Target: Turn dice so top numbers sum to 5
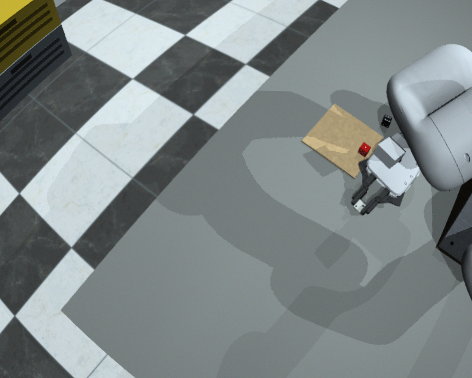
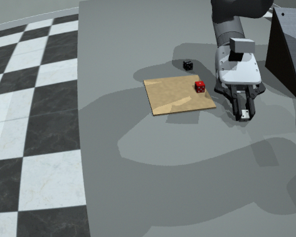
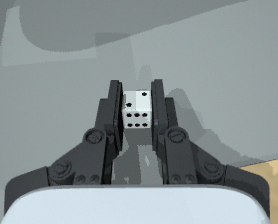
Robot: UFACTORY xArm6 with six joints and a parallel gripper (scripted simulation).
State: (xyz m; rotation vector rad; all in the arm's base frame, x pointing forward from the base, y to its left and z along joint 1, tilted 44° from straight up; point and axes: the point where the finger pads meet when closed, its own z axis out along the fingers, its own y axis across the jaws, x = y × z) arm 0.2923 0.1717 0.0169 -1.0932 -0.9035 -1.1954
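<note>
Right now my hand is 1 cm to the right of the white die and 1 cm above it. Round my hand: red die (11 cm to the right, 7 cm ahead, 1 cm below); tan mat (13 cm ahead, 11 cm to the right, 2 cm below); black die (22 cm to the right, 8 cm ahead, 1 cm below).
</note>
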